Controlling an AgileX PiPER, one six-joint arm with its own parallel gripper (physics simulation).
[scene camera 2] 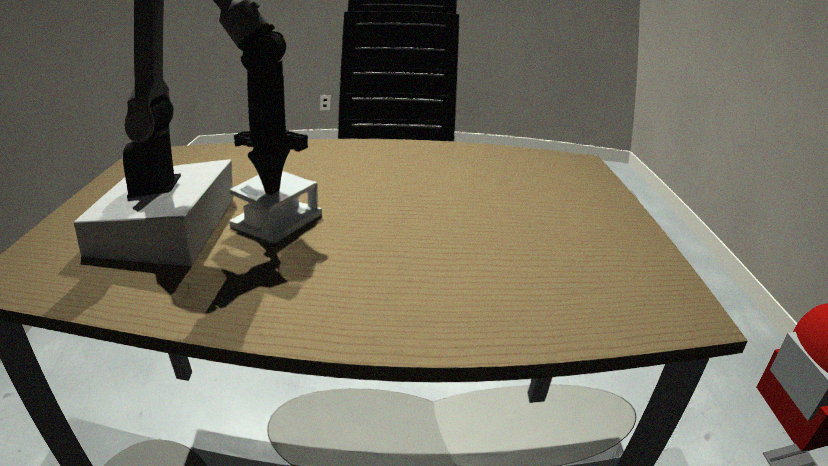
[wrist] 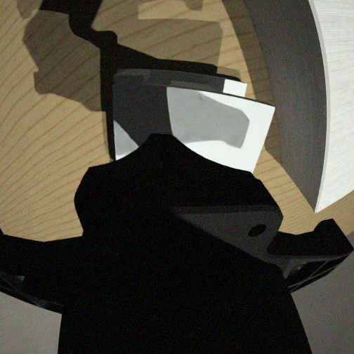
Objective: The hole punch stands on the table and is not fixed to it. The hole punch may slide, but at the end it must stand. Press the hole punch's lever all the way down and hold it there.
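Note:
The white hole punch (scene camera 2: 276, 221) (wrist: 235, 87) stands upright on the table, close beside the robot's pedestal. Its lever (scene camera 2: 295, 182) (wrist: 257, 132) is the flat plate on top, with a gap showing between it and the base at the right in the scene view. My gripper (scene camera 2: 272, 192) (wrist: 159, 148) is shut and empty, pointing down with its fingertips at the lever's near part, seemingly touching it. In the wrist view the dark gripper hides much of the lever and the contact. I cannot tell whether the lever is at its lowest position.
The light pedestal (scene camera 2: 135, 240) (wrist: 342, 100) under the arm's base is close to the left of the hole punch in the scene view. The wooden table (scene camera 2: 463, 260) extends to the right. A black slatted piece of furniture (scene camera 2: 399, 60) is behind the table.

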